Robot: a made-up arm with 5 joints.
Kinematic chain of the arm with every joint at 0, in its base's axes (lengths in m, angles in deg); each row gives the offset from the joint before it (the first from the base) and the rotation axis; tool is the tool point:
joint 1: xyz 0 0 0.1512 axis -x
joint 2: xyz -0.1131 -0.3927 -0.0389 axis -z
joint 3: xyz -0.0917 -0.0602 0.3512 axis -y
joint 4: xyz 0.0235 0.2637 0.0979 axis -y
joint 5: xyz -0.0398 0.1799 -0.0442 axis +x
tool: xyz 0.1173 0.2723 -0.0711
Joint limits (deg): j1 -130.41..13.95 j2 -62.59..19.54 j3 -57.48..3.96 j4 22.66..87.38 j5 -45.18..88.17
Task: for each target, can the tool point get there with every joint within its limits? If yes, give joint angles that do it. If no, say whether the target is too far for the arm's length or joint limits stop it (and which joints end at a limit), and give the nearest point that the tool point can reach.
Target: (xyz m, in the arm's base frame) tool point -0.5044 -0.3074 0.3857
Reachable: yes | joints -75.32 -41.64 -31.82 47.16 13.76
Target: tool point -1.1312 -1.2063 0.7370
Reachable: no: too far | nearest point -0.6496 -0.6237 0.4541 | short by 0.807 m
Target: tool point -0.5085 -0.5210 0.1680
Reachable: yes | joints -91.53 -17.48 -1.36 81.47 74.98
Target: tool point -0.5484 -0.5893 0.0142
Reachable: yes | joints -95.41 -45.20 -21.78 57.45 73.57
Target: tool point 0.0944 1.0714 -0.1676
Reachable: no: joint limits stop it (at a limit: joint 1, joint 3) | nearest point -0.0237 0.3007 0.2922 | short by 0.905 m
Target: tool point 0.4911 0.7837 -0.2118
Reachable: no: joint limits stop it (at a limit: joint 1, joint 2, joint 3) | nearest point 0.1516 0.2309 0.2767 | short by 0.812 m
